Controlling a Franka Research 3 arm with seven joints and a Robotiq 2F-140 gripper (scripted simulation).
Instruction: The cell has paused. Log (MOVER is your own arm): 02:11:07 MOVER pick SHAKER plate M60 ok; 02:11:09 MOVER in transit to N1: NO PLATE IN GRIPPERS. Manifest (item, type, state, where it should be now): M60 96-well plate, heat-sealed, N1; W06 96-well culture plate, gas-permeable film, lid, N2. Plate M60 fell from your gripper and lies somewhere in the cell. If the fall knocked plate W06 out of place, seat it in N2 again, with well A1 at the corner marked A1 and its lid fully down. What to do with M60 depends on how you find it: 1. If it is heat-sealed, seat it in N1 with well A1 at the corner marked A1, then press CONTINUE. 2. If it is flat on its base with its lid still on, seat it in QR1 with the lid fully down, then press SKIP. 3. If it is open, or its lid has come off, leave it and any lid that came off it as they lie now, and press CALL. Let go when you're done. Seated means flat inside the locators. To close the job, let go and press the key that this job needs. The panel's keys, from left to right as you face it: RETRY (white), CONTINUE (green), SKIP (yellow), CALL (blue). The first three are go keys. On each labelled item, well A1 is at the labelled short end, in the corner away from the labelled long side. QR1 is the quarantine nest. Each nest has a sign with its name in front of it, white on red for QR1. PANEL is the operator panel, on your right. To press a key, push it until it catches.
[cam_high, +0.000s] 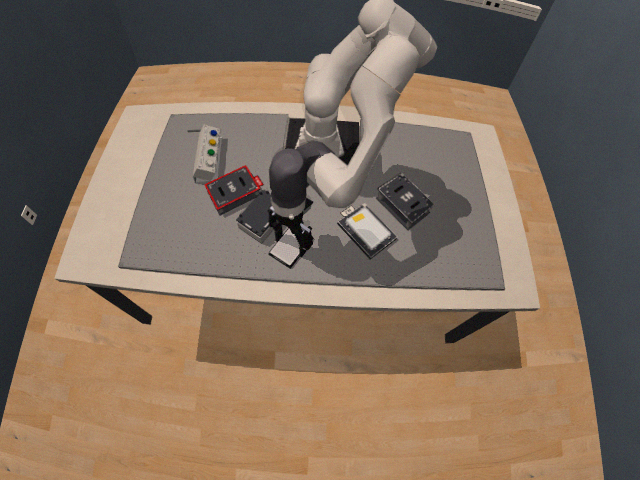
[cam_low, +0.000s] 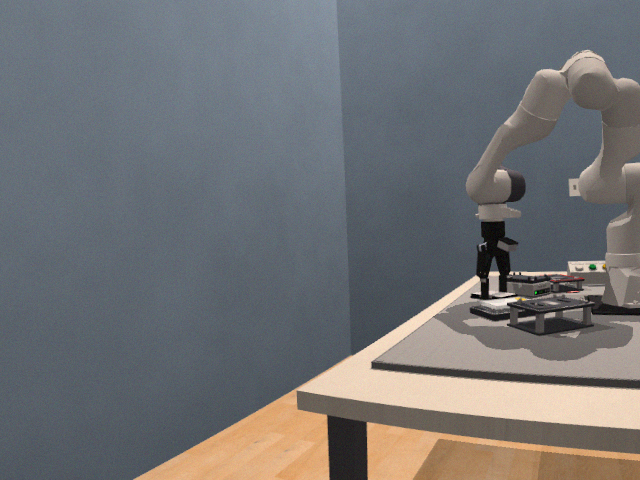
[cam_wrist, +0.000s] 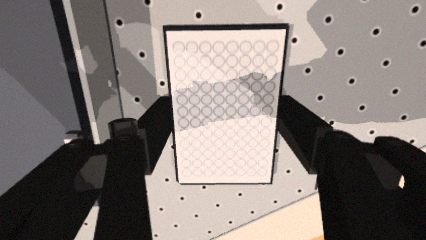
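Right now the plate M60 is 20 mm below my hand. Also, from my hand: plate W06: 70 mm behind, 240 mm to the left; shaker block: 60 mm behind, 110 mm to the right, 30 mm above; A1 mark: 280 mm behind, 370 mm to the left, 30 mm above.
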